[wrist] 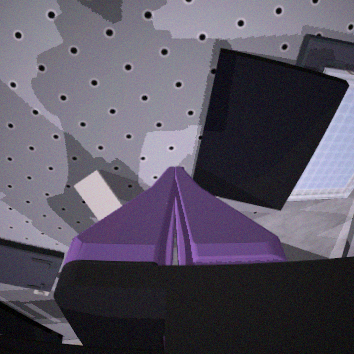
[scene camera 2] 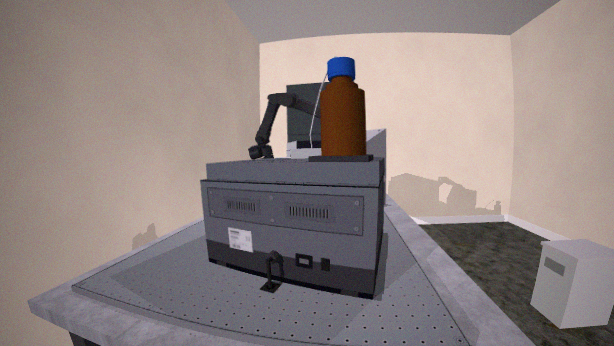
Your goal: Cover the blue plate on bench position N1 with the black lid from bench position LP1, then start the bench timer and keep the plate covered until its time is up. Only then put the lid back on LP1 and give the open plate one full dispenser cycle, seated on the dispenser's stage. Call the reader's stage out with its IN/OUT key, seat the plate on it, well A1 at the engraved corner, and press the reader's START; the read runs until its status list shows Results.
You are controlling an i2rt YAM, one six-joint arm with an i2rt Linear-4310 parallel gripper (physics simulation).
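Places are measured from the arm's base along level axes (x up, y left, z back), in centimetres.
Where they show: gripper, fingertip midpoint: (wrist: 174, 177).
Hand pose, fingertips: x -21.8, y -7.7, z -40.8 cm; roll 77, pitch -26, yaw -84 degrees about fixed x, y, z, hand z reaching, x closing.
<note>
After its pixels a point has its place.
My gripper (wrist: 174, 177) @(z -40.8, x -21.8, y -7.7 cm) is shut and empty; its purple fingertips meet in the wrist view, left of the black lid's lower left corner. The black lid (wrist: 270, 125) @(z -36.0, x -27.7, y -13.5 cm) is a dark slab, upper right of the fingertips. The blue plate (wrist: 327, 155) @(z -30.4, x -27.7, y -17.5 cm), pale blue with rows of wells, shows at the right edge and is partly hidden behind the lid. I cannot tell if the lid is seated flat on it. In scene camera 2 the fingers, lid and plate do not show; the arm (scene camera 2: 269, 120) @(z -40.9, x 11.3, y -0.2 cm) shows behind a large grey instrument. The timer's display cannot be made out.
The grey instrument (scene camera 2: 295, 220) @(z -19.9, x -16.8, y 71.4 cm) stands on the perforated bench (scene camera 2: 200, 300) @(z -36.3, x -29.8, y 77.9 cm), with a brown blue-capped bottle (scene camera 2: 343, 117) @(z -11.3, x 0.7, y 70.0 cm) on top. A small pale block (wrist: 97, 192) @(z -35.8, x -28.8, y 1.5 cm) lies left of the fingers. A dark device (wrist: 30, 265) @(z -29.2, x -28.8, y 17.9 cm) is at lower left, a dark frame (wrist: 311, 50) @(z -39.6, x -28.8, y -17.8 cm) at upper right.
</note>
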